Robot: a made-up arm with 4 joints. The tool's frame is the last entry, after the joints.
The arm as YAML. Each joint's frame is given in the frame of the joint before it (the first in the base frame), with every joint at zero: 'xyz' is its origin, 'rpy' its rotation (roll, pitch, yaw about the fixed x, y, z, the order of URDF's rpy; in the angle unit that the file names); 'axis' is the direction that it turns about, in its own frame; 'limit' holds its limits. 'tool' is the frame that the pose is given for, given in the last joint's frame.
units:
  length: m
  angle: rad
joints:
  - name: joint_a
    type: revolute
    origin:
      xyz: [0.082, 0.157, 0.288]
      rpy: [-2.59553, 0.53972, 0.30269]
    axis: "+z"
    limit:
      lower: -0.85
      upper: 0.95
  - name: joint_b
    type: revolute
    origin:
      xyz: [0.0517, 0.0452, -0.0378]
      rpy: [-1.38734, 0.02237, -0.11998]
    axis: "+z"
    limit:
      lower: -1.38
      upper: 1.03
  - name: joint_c
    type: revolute
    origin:
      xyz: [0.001, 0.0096, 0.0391]
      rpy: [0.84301, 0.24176, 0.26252]
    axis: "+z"
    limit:
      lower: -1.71
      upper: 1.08
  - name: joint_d
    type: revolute
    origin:
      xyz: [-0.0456, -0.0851, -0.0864]
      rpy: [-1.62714, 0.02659, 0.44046]
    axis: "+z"
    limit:
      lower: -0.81
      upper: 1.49
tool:
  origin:
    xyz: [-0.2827, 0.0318, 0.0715]
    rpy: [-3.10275, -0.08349, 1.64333]
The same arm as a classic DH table. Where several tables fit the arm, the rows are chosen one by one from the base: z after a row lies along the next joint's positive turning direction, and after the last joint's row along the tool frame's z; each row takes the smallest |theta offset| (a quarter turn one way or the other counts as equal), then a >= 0, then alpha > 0; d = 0 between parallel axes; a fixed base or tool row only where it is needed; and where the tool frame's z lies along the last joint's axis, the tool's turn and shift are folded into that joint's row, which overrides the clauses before.
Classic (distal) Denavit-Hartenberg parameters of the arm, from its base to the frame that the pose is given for. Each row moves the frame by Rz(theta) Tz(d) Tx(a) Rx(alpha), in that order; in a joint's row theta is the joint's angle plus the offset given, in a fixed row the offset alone. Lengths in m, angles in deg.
base (fixed): theta offset 57.56; d 0.3042; a 0.1765; alpha -137.15
joint_a: theta offset 41.97; d -0.0252; a 0.0457; alpha -79.49
joint_b: theta offset 28.39; d 0.0981; a 0.0053; alpha 49.77
joint_c: theta offset 7.05; d -0.1002; a -0.0776; alpha -93.23
joint_d: theta offset 30.66; d 1.8056; a -0.2315; alpha -174.73
tool (fixed): theta offset -65.12; d 1.7992; a 0; alpha 0
Joint limits (deg, base to tool): -48.7..54.43 -79.07..59.01 -97.98..61.88 -46.41..85.37

